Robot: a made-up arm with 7 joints. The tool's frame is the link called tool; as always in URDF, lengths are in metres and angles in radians. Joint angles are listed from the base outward.
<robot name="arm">
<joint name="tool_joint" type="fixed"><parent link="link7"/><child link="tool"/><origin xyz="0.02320 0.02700 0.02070" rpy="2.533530 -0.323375 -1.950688"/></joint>
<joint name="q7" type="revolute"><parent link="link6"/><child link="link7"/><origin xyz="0.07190 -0.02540 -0.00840" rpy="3.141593 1.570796 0.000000"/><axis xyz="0 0 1"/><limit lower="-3.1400" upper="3.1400"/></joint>
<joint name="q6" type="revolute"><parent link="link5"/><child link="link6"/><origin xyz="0.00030 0.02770 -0.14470" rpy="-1.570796 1.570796 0.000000"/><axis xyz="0 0 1"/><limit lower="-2.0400" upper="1.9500"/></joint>
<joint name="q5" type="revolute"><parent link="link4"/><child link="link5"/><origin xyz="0.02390 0.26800 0.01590" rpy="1.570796 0.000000 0.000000"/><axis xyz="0 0 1"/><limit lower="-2.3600" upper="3.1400"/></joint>
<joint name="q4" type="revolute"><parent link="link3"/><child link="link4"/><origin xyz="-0.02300 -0.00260 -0.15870" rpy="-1.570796 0.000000 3.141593"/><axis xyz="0 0 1"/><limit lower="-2.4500" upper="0.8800"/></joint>
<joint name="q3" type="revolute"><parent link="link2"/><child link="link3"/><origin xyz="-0.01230 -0.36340 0.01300" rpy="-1.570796 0.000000 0.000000"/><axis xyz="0 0 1"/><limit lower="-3.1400" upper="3.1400"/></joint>
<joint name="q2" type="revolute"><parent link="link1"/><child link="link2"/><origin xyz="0.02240 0.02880 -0.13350" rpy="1.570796 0.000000 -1.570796"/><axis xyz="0 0 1"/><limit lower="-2.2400" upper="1.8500"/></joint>
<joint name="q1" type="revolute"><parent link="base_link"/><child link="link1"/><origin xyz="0.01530 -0.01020 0.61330" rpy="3.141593 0.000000 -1.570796"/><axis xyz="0 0 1"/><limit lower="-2.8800" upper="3.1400"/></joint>
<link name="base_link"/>
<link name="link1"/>
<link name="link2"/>
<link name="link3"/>
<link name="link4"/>
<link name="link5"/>
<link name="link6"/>
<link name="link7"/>
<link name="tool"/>
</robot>
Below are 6 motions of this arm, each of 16 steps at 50 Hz.
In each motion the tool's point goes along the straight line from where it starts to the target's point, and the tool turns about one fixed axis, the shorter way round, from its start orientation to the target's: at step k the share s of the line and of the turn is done. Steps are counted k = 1, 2, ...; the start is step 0. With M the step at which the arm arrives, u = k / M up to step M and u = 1 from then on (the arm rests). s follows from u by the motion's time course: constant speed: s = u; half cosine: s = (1 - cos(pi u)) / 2; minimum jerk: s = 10 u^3 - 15 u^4 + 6 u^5.
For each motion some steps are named. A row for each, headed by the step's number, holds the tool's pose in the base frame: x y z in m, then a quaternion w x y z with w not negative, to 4 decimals.
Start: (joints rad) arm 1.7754 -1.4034 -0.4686 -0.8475 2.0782 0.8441 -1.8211
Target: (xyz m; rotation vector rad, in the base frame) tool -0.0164 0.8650 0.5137 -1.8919 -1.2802 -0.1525
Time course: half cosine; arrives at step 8
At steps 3, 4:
3: -0.0079 0.8689 0.5273 0.4211 -0.7573 -0.4960 -0.0560
4: -0.0103 0.8678 0.5236 0.4190 -0.7560 -0.4997 -0.0573

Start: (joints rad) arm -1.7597 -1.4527 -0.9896 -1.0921 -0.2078 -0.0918 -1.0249
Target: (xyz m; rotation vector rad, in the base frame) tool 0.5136 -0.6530 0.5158 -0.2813 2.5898 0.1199
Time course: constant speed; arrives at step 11
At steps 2, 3, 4, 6, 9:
2: 0.5342 -0.6698 0.5609 0.3336 -0.0865 0.9327 0.1061
3: 0.5319 -0.6679 0.5559 0.3260 -0.0885 0.9360 0.0993
4: 0.5296 -0.6661 0.5509 0.3184 -0.0904 0.9391 0.0925
6: 0.5250 -0.6623 0.5409 0.3029 -0.0944 0.9450 0.0788
9: 0.5182 -0.6567 0.5258 0.2795 -0.1002 0.9531 0.0581

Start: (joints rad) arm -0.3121 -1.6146 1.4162 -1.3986 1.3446 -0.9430 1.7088
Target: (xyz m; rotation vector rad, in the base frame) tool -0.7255 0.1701 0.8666 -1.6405 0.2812 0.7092
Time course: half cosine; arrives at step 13
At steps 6, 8, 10, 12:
6: -0.7188 0.1860 0.7945 0.6421 -0.6893 0.1095 0.3172
8: -0.7216 0.1793 0.8250 0.6320 -0.6994 0.1149 0.3134
10: -0.7240 0.1737 0.8504 0.6235 -0.7077 0.1194 0.3102
12: -0.7253 0.1705 0.8647 0.6186 -0.7123 0.1219 0.3084

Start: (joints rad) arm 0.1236 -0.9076 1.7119 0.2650 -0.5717 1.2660 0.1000
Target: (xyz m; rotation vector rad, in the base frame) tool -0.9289 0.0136 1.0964 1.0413 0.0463 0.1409
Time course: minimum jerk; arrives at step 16
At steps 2, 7, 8, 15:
2: -0.7956 -0.0296 1.3545 0.9266 0.3044 0.2066 0.0784
7: -0.8454 -0.0134 1.2580 0.9115 0.3799 0.1387 0.0749
8: -0.8612 -0.0083 1.2276 0.9047 0.4029 0.1169 0.0736
15: -0.9286 0.0135 1.0970 0.8651 0.4966 0.0225 0.0673

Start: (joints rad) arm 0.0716 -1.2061 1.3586 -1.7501 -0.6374 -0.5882 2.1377
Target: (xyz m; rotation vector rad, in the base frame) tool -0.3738 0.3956 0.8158 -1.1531 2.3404 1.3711
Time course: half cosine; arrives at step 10
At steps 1, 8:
1: -0.3329 0.4384 0.8006 0.0751 -0.2626 0.8082 0.5217
8: -0.3698 0.3998 0.8143 0.0949 -0.3773 0.7928 0.4692

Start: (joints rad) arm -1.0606 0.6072 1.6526 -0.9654 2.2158 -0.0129 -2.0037
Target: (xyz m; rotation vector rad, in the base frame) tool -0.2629 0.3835 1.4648 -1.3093 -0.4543 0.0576
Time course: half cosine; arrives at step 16
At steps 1, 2, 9, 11, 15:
1: -0.1280 0.5665 1.3586 0.7238 -0.6546 -0.1480 -0.1607
2: -0.1319 0.5613 1.3616 0.7255 -0.6535 -0.1499 -0.1554
9: -0.2081 0.4579 1.4216 0.7546 -0.6275 -0.1854 -0.0499
11: -0.2326 0.4246 1.4410 0.7617 -0.6173 -0.1963 -0.0157
15: -0.2616 0.3853 1.4638 0.7687 -0.6040 -0.2088 0.0247

